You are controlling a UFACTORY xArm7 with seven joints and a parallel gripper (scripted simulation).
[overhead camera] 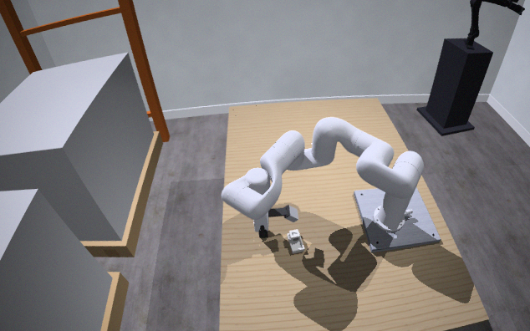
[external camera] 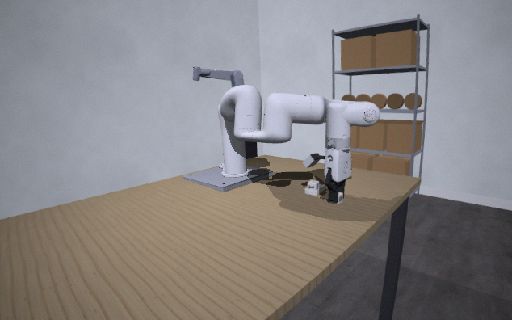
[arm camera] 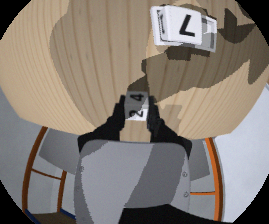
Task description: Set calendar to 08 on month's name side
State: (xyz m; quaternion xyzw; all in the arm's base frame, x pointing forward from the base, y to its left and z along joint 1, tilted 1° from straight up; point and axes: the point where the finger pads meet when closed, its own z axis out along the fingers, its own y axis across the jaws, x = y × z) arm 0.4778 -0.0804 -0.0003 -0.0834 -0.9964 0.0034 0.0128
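Now: hand 1 cm above the white digit cube. From my hand the other things lie so: white tray 10 cm behind, 7 cm to the left, 2 cm below.
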